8 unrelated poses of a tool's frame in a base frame.
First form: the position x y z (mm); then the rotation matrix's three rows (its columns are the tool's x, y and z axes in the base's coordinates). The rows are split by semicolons.
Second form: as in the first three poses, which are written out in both.
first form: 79, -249, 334; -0.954, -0.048, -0.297; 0.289, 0.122, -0.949; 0.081, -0.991, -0.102
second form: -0.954, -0.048, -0.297, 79; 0.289, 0.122, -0.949, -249; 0.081, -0.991, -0.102, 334; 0, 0, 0, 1
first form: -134, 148, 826; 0.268, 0.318, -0.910; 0.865, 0.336, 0.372; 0.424, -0.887, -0.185
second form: 0.268, 0.318, -0.910, -134; 0.865, 0.336, 0.372, 148; 0.424, -0.887, -0.185, 826; 0, 0, 0, 1
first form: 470, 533, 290; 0.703, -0.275, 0.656; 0.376, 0.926, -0.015; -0.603, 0.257, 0.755
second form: 0.703, -0.275, 0.656, 470; 0.376, 0.926, -0.015, 533; -0.603, 0.257, 0.755, 290; 0, 0, 0, 1
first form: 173, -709, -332; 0.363, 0.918, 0.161; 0.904, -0.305, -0.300; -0.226, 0.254, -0.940
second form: 0.363, 0.918, 0.161, 173; 0.904, -0.305, -0.300, -709; -0.226, 0.254, -0.940, -332; 0, 0, 0, 1
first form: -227, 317, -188; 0.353, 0.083, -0.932; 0.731, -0.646, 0.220; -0.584, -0.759, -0.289
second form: 0.353, 0.083, -0.932, -227; 0.731, -0.646, 0.220, 317; -0.584, -0.759, -0.289, -188; 0, 0, 0, 1
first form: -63, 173, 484; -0.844, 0.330, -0.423; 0.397, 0.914, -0.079; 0.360, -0.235, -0.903
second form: -0.844, 0.330, -0.423, -63; 0.397, 0.914, -0.079, 173; 0.360, -0.235, -0.903, 484; 0, 0, 0, 1
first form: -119, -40, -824; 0.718, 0.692, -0.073; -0.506, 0.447, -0.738; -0.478, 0.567, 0.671
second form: 0.718, 0.692, -0.073, -119; -0.506, 0.447, -0.738, -40; -0.478, 0.567, 0.671, -824; 0, 0, 0, 1
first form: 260, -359, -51; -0.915, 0.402, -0.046; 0.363, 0.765, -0.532; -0.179, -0.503, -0.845
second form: -0.915, 0.402, -0.046, 260; 0.363, 0.765, -0.532, -359; -0.179, -0.503, -0.845, -51; 0, 0, 0, 1
